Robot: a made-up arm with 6 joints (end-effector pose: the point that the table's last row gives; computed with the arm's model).
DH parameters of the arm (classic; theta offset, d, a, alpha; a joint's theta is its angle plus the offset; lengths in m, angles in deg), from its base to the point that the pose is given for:
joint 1: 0 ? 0 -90
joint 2: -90 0 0.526 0
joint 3: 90 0.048 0 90
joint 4: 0 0.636 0 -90
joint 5: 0 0 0 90
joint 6: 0 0.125 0 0
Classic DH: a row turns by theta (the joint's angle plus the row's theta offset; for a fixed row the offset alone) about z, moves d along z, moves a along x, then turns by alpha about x.
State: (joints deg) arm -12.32 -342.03 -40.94 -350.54 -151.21 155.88
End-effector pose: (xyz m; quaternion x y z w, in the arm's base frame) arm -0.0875 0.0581 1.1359 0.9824 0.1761 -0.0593 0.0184
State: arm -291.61 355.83 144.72 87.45 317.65 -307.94
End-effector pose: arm 0.1910 0.3841 0.1385 0.6064 0.6388 0.4020 0.2501
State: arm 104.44 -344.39 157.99 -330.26 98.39 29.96
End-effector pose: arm -0.1317 0.0732 0.0547 0.2817 -0.6293 0.5621 0.4568
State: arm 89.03 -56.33 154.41 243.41 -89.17 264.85
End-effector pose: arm -0.1566 0.1885 0.3206 -0.0098 -0.8500 0.0257 0.5261
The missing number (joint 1, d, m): 0.174
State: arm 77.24 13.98 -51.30 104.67 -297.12 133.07
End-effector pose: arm -0.2215 -0.2733 1.2184 0.4733 -0.4037 -0.4424 0.6459
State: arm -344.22 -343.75 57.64 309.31 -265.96 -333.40
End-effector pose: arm 0.7558 0.1632 0.7771 0.1593 0.8877 -0.3586 0.2409
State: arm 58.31 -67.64 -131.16 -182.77 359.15 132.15
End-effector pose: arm -0.1684 -0.1816 -0.3469 -0.8038 0.5741 0.0101 0.1557
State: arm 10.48 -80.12 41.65 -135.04 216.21 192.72
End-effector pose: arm -0.8149 -0.0489 0.7157 -0.3679 0.7420 0.1053 0.5505
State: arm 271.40 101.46 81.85 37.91 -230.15 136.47
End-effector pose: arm 0.1169 -0.4051 -0.4811 -0.2912 0.2790 0.0869 0.9109
